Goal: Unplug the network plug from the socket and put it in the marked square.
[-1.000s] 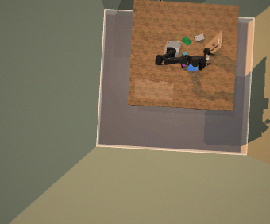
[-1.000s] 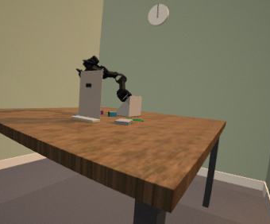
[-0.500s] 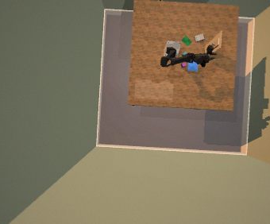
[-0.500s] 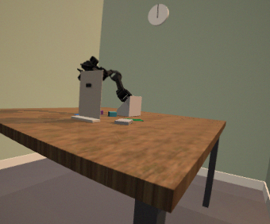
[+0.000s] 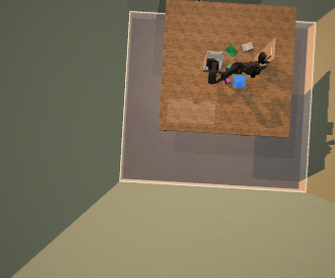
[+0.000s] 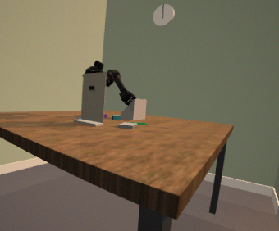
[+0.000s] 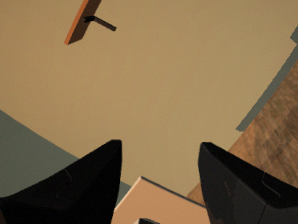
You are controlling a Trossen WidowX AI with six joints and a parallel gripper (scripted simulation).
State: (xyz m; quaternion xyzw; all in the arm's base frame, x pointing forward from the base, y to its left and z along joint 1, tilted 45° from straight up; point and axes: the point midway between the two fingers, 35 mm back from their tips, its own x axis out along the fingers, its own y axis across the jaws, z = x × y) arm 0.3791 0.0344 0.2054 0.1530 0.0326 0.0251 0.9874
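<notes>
Now: gripper tip 140 mm to the right of the grey network plug, 90 mm above it and 40 mm short of it. From my gripper tip the other things lie so: blue marked square (270 mm below, 90 mm behind, 20 mm to the right); upright panel (160 mm below, 130 mm to the left, 60 mm ahead); teal object (260 mm below, 190 mm behind, 100 mm to the left).
</notes>
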